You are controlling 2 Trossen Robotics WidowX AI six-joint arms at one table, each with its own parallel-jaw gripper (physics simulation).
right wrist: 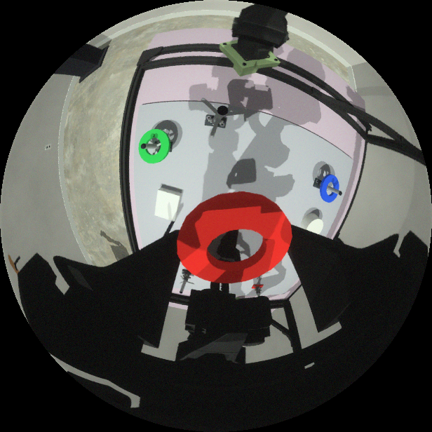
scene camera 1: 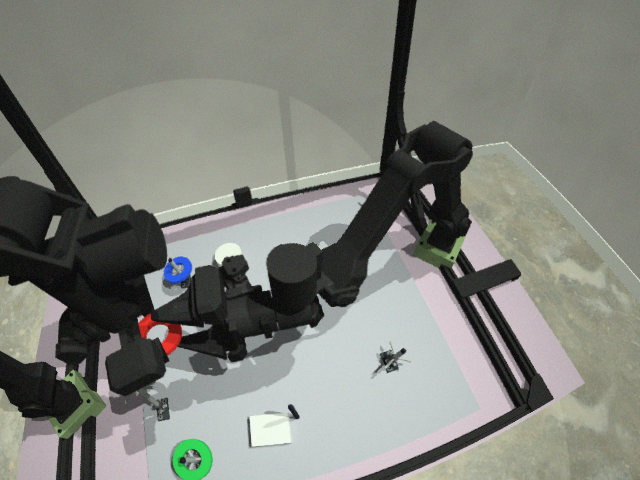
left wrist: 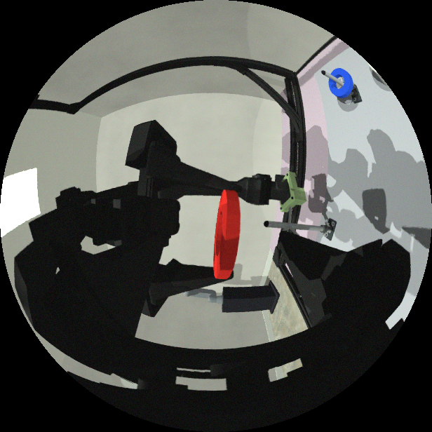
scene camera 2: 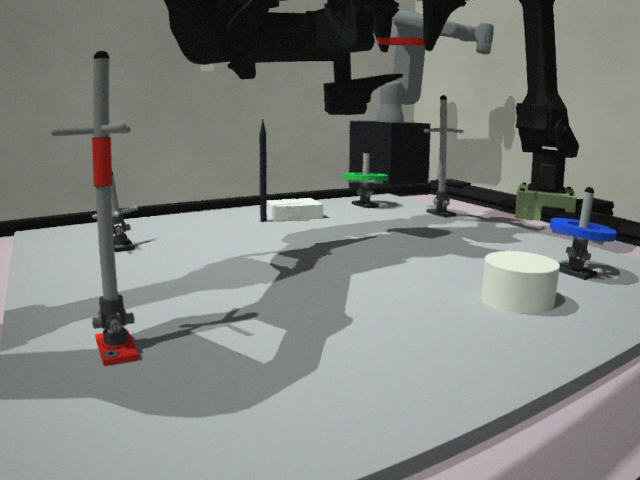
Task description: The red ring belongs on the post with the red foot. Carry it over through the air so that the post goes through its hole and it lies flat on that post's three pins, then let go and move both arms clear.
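Frame: origin at the left arm's base, x ahead, y left, z up, level; centimetres.
Where they show: left gripper, between the fingertips: (scene camera 1: 164, 331) (scene camera 2: 399, 40); right gripper, between the fingertips: (scene camera 1: 159, 338) (scene camera 2: 405, 51); left arm's base, origin of its link: (scene camera 1: 442, 239); right arm's base, origin of its link: (scene camera 1: 65, 401) (scene camera 2: 546, 189).
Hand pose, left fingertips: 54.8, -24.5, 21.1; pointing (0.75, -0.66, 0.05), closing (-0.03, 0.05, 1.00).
Things, the pixels of their top centre, and the offset from my left fingertips, as dx, dy, dz. "spot": a spot on its surface instead.
- red ring, centre of its top: (scene camera 2: 404, 36) (scene camera 1: 154, 332) +1.0, -0.5, +0.7
- post with the red foot, a spot on its surface: (scene camera 2: 106, 232) spot: -43.5, +8.2, -16.4
- blue ring, centre of its top: (scene camera 2: 583, 222) (scene camera 1: 176, 268) -12.5, -22.9, -19.2
- green ring, centre of its top: (scene camera 2: 365, 172) (scene camera 1: 191, 459) +13.9, +8.2, -19.2
- white cylinder, centre of its top: (scene camera 2: 522, 261) (scene camera 1: 227, 253) -23.2, -16.5, -21.0
- white block, centre of its top: (scene camera 2: 293, 202) (scene camera 1: 269, 429) +1.5, +15.2, -22.5
- dark spike, centre of its top: (scene camera 2: 262, 119) (scene camera 1: 289, 404) -3.4, +17.6, -10.5
The red ring (scene camera 1: 175, 338) (scene camera 2: 400, 41) (left wrist: 230, 235) (right wrist: 192, 240) is level, high above the table, held in my right gripper (scene camera 2: 405, 43) (left wrist: 237, 234) (right wrist: 233, 233). Its fingers grip opposite edges. My left gripper (scene camera 1: 166, 329) (left wrist: 223, 237) is open, its tips close to the ring's near side; one finger stands below the ring, the other above. Any contact cannot be told. The post with the red foot (scene camera 2: 106, 232) stands upright at the left in scene camera 2, with three pins low on it; its red foot also shows small in the right wrist view. My left arm hides it in scene camera 1.
A blue ring (scene camera 1: 186, 264) (scene camera 2: 594, 230) and a green ring (scene camera 1: 204, 465) (scene camera 2: 379, 176) sit on posts. Bare posts (scene camera 2: 443, 149) (scene camera 1: 390, 359) stand elsewhere. Also standing are a white cylinder (scene camera 2: 519, 289), a white block (scene camera 1: 269, 434) and a dark spike (scene camera 2: 263, 175).
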